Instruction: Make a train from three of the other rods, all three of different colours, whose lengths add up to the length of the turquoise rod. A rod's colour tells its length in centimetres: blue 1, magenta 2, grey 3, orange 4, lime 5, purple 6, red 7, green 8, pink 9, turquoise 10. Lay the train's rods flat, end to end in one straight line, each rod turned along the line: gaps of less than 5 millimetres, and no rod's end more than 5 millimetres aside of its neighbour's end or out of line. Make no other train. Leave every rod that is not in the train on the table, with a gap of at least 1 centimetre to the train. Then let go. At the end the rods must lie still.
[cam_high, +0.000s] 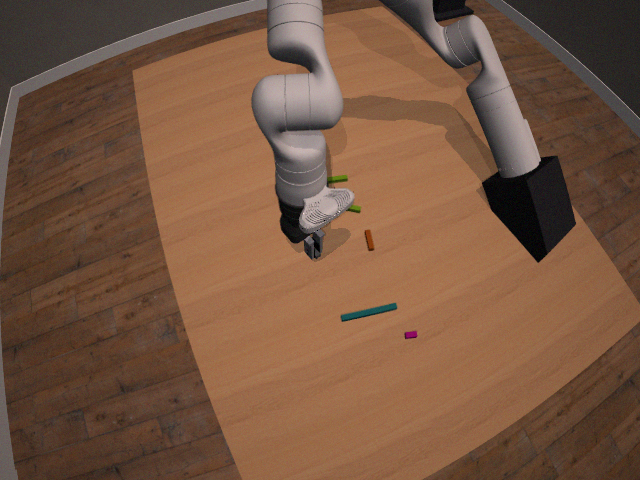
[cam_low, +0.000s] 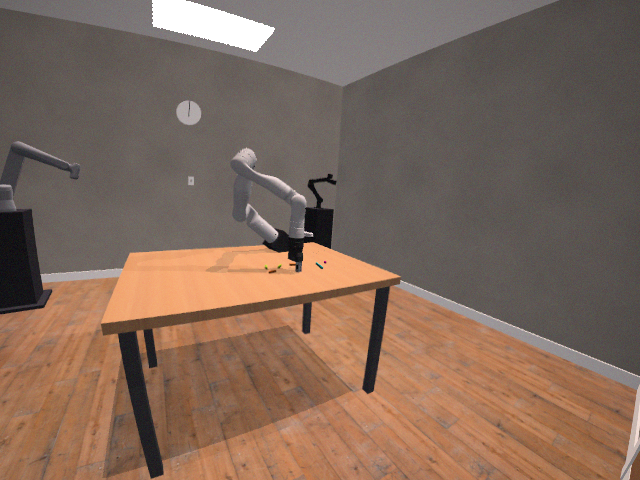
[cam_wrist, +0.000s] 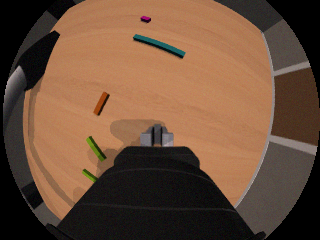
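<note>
My hand is 60 mm past the magenta rod, 230 mm to the right of it and 10 mm above it. Round my hand: turquoise rod 20 mm behind, 150 mm to the left, 10 mm below; grey rod 10 mm below.
</note>
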